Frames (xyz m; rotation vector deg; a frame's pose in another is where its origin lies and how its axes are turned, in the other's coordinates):
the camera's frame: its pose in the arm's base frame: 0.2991 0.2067 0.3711 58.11 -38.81 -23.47
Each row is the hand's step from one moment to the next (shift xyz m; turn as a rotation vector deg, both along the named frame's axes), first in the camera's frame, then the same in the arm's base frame.
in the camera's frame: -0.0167 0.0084 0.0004 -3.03 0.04 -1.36
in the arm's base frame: -0.0124 0.0139 0.0021 -1.27 2.72 -1.43
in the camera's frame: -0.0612 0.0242 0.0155 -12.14 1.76 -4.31
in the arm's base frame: -0.0550 0.0387 0.0068 -5.86 10.92 -3.92
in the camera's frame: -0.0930 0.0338 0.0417 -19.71 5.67 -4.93
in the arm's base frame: -0.0960 0.0459 0.0142 -10.92 17.77 -3.17
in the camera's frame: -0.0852 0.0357 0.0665 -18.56 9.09 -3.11
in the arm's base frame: -0.1074 0.0263 0.0271 -11.31 17.56 0.85
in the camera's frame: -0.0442 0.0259 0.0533 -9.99 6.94 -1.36
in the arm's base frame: -0.0685 0.0052 0.0272 -6.29 10.23 2.36
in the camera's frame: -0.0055 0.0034 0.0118 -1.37 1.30 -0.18
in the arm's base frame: -0.0121 -0.0026 0.0054 -0.86 1.57 0.63
